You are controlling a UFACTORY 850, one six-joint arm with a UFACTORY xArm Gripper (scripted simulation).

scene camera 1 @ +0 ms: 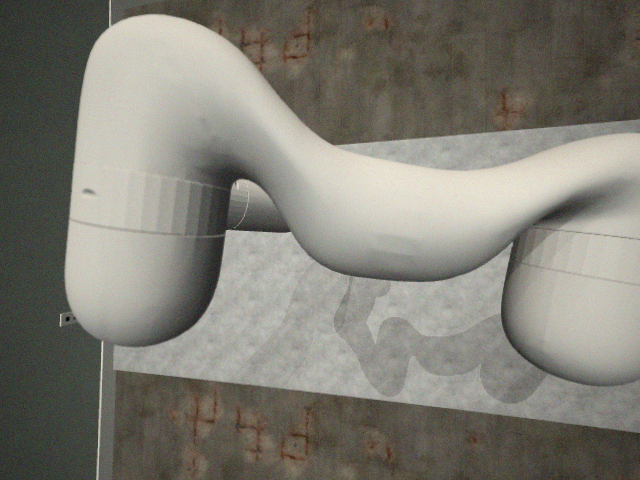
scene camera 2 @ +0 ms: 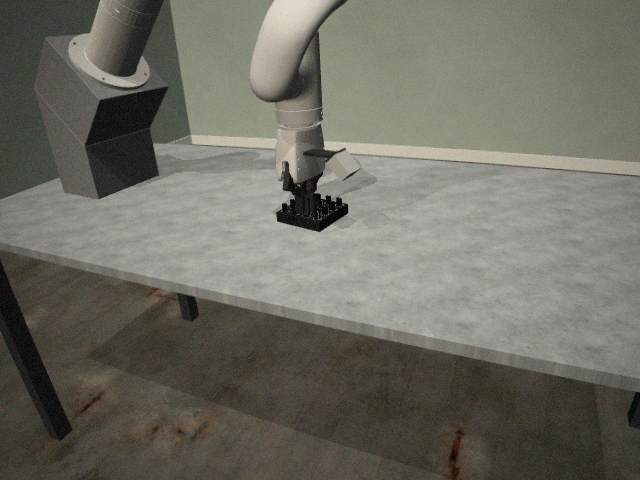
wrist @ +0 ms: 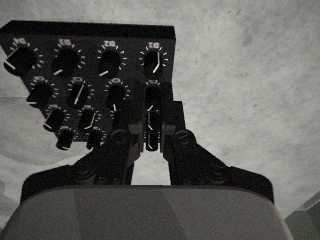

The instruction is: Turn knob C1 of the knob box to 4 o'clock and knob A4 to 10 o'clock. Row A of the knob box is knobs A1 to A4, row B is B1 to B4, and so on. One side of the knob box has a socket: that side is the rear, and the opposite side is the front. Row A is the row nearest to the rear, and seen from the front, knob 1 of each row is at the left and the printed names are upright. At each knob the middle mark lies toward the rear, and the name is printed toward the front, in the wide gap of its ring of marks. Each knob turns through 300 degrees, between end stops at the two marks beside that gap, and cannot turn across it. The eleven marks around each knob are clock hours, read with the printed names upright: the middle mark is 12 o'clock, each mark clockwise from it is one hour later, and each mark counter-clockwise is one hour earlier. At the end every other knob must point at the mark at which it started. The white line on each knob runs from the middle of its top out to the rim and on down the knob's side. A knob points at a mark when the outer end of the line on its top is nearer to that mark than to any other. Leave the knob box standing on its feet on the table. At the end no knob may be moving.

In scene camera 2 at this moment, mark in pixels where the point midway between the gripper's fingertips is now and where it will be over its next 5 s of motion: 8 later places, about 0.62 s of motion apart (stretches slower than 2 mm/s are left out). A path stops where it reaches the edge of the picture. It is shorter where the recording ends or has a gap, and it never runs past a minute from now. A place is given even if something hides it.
My gripper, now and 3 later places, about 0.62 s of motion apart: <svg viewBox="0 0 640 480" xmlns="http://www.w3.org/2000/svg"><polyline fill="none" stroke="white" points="306,212 305,200 304,194 302,158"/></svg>
